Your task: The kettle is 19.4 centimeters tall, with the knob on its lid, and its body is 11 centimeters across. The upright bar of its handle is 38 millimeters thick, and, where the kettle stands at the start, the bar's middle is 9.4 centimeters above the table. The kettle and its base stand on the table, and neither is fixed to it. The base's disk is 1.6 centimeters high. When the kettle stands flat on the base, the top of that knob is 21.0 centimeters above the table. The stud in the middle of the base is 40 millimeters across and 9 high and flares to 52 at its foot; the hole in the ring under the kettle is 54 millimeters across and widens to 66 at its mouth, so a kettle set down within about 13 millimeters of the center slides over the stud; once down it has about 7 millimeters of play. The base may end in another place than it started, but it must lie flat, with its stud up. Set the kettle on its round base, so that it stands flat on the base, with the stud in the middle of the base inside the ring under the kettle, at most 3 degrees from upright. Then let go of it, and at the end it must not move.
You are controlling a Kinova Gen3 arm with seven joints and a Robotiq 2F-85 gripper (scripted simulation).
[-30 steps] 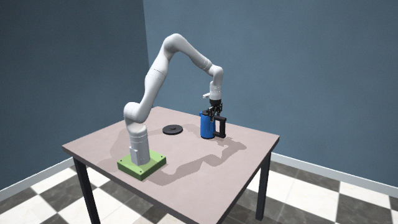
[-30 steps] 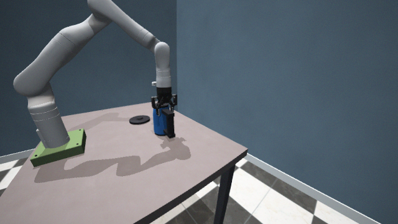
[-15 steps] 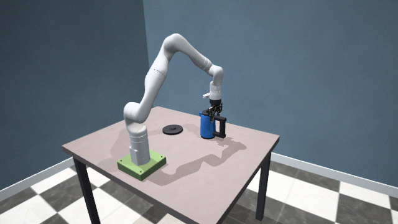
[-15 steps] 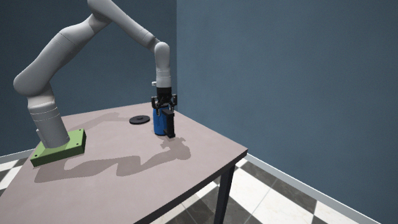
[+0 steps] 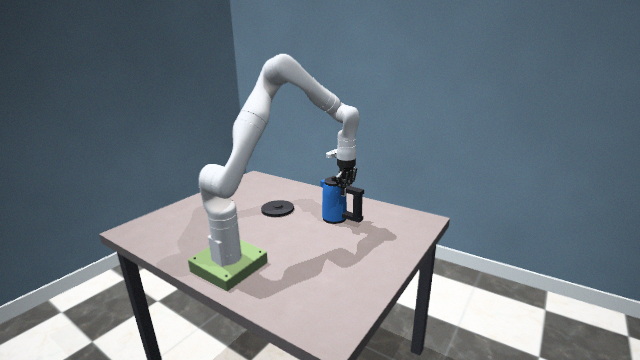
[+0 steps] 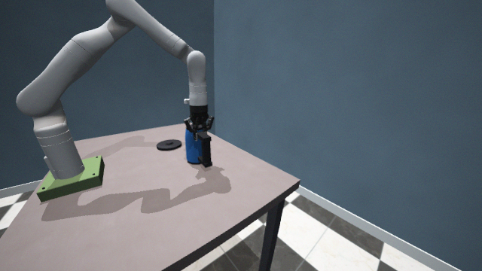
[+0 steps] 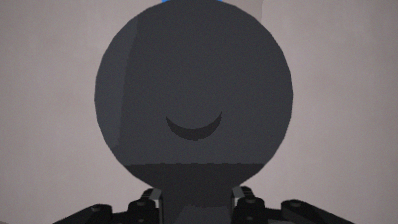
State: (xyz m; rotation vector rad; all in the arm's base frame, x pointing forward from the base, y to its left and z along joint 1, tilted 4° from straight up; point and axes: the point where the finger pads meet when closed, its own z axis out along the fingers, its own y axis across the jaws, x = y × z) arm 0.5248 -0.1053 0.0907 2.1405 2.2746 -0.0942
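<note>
The blue kettle is 50 mm below my hand and 20 mm to the left of it. From my hand the other things lie so: round black base 320 mm to the left, 130 mm below, 100 mm behind.
</note>
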